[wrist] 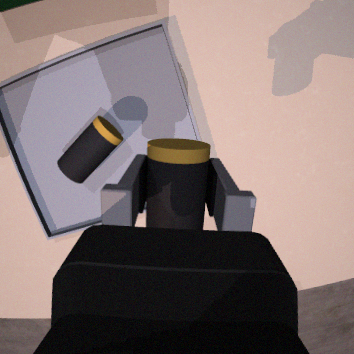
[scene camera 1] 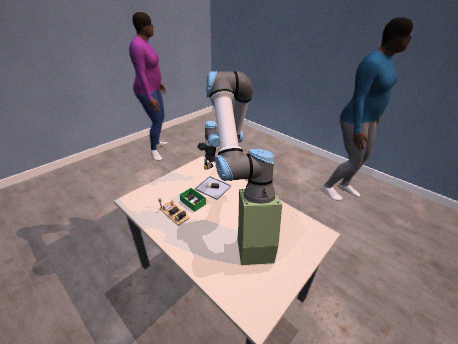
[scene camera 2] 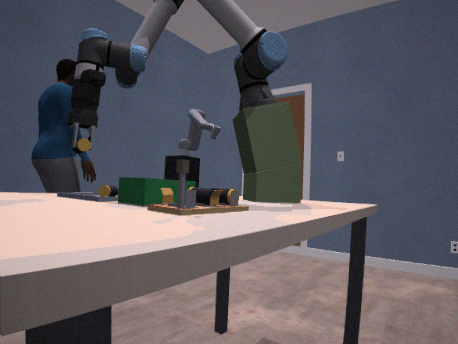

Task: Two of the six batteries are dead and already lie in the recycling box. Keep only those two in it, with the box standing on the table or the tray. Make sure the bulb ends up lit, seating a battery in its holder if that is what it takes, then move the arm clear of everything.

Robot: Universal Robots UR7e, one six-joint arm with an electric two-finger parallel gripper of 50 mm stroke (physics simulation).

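Places are measured from the arm's base along level axes (x back, y right, z up), in metres.
Where they show: gripper, fingertip midpoint: [wrist: 176, 173] [scene camera 1: 207, 167] [scene camera 2: 81, 148]; arm's base, origin of the base link: [scene camera 1: 259, 196] [scene camera 2: 259, 110].
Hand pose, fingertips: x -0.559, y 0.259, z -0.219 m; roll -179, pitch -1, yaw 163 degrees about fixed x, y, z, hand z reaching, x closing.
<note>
Things, the pixels of their top centre, and the offset from my fingertips. Level surfaces: height alone.
- black battery with a gold end, middle of its top: [wrist: 176, 207] [scene camera 2: 81, 139] dy +0.011, dx +0.004, dz +0.026 m
- battery, middle of its top: [wrist: 84, 152] [scene camera 2: 108, 185] [scene camera 1: 214, 183] dy -0.017, dx +0.082, dz -0.095 m
- grey tray, middle of its top: [wrist: 96, 138] [scene camera 2: 107, 194] [scene camera 1: 213, 186] dy -0.025, dx +0.074, dz -0.120 m
- green recycling box, middle of its top: [scene camera 2: 158, 179] [scene camera 1: 192, 196] dy -0.230, dx +0.064, dz -0.072 m
- bulb post, middle of its top: [scene camera 2: 182, 172] [scene camera 1: 160, 201] dy -0.400, dx -0.056, dz -0.062 m
- table, its level: dz -0.132 m
My gripper [scene camera 1: 208, 164] [scene camera 2: 83, 141] [wrist: 176, 173] is shut on a black battery with a gold end [scene camera 2: 84, 145] [wrist: 176, 200], held in the air near the tray's far side. Another battery [scene camera 1: 214, 185] [scene camera 2: 107, 190] [wrist: 89, 151] lies on its side on the grey tray [scene camera 1: 216, 193] [wrist: 55, 62]. The green recycling box [scene camera 1: 200, 206] [scene camera 2: 134, 191] [wrist: 20, 4] stands on the table; dark batteries show inside, too small to count surely. The holder board [scene camera 1: 181, 221] [scene camera 2: 215, 210] carries two batteries [scene camera 1: 174, 211] [scene camera 1: 181, 215]. The bulb post [scene camera 1: 160, 202] [scene camera 2: 182, 187] shows no visible glow.
The green box stands between the tray and the holder board. The arm's green pedestal [scene camera 1: 259, 225] [scene camera 2: 270, 150] stands on the table [scene camera 1: 280, 280] [scene camera 2: 125, 240]. A small grey arm [scene camera 2: 195, 130] shows behind the box. Two people [scene camera 1: 145, 65] [scene camera 1: 372, 95] stand beyond the table.
</note>
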